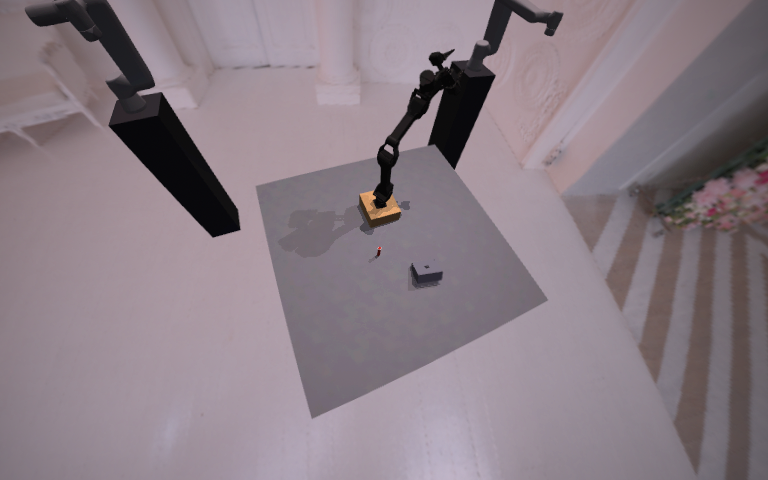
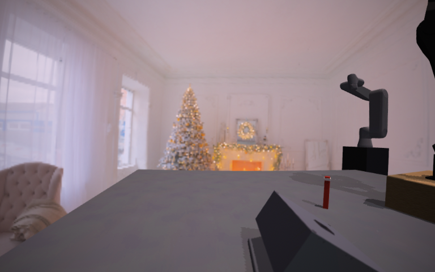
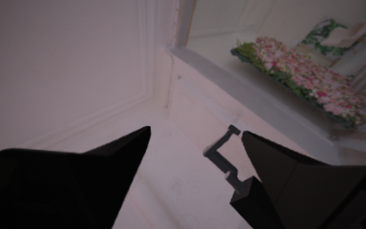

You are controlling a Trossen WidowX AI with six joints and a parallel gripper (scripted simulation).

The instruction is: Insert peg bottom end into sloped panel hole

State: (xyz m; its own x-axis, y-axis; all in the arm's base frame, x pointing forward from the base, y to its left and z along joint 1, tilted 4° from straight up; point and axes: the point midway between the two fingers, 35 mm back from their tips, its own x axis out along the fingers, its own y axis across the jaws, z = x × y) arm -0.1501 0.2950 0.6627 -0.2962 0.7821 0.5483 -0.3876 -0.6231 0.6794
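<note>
The red peg is 710 mm below my gripper tip, 450 mm to the right of it and 390 mm ahead of it. From my gripper tip the other things lie so: hole: 710 mm below, 560 mm ahead, 260 mm to the right; then sloped panel: 730 mm below, 570 mm ahead, 260 mm to the right.
</note>
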